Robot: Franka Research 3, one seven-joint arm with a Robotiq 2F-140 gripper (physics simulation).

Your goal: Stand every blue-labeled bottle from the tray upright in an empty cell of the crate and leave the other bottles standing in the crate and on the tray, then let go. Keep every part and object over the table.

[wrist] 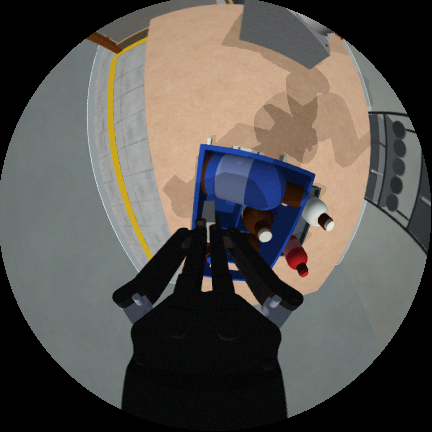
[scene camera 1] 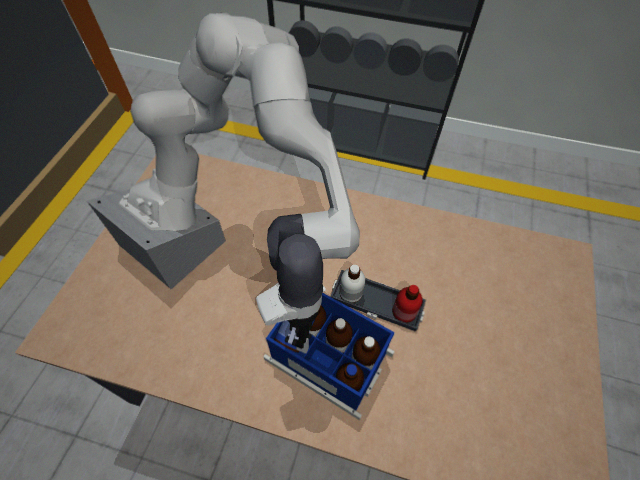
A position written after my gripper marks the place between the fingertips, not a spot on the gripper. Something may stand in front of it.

Note:
In view: my gripper [scene camera 1: 302, 349], a white bottle [scene camera 1: 352, 283] and a red bottle [scene camera 1: 409, 299].
The white bottle is seen too in the wrist view [wrist: 315, 212]. My gripper shows as well in the wrist view [wrist: 208, 208].

